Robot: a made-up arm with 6 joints.
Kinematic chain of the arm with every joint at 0, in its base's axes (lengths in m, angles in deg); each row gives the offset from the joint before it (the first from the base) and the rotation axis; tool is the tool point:
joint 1: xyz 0 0 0.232 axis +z
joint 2: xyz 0 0 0 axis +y
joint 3: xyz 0 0 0.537 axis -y
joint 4: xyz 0 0 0 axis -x
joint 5: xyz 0.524 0 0 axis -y
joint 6: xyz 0 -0.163 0 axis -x
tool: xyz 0 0 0
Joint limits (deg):
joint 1: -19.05..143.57
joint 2: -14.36..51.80
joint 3: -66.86..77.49
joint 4: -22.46..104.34
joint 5: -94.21..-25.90
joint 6: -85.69..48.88
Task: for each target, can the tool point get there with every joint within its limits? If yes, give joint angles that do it. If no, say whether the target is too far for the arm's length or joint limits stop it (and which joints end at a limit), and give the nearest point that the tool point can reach.
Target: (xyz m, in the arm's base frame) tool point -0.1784 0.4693 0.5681
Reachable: yes | joints 123.74 -0.94 -35.60 46.44 -49.68 17.39
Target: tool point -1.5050 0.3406 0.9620
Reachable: no: too far | nearest point -0.7721 0.5197 0.7680 | short by 0.779 m
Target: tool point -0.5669 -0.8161 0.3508
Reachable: no: joint limits stop it (at a limit: joint 1, joint 2, joint 3) | nearest point 0.0834 -0.1906 0.3022 | short by 0.904 m
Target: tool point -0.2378 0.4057 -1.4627
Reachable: no: too far | nearest point -0.2200 0.3753 0.0155 | short by 1.479 m
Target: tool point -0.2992 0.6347 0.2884
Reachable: yes | joints 128.67 36.30 -9.68 0.23 -81.38 1.12
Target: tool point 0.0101 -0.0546 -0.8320
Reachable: no: joint limits stop it (at a limit: joint 1, joint 2, joint 3) | nearest point 0.2872 -0.1247 0.0270 | short by 0.905 m
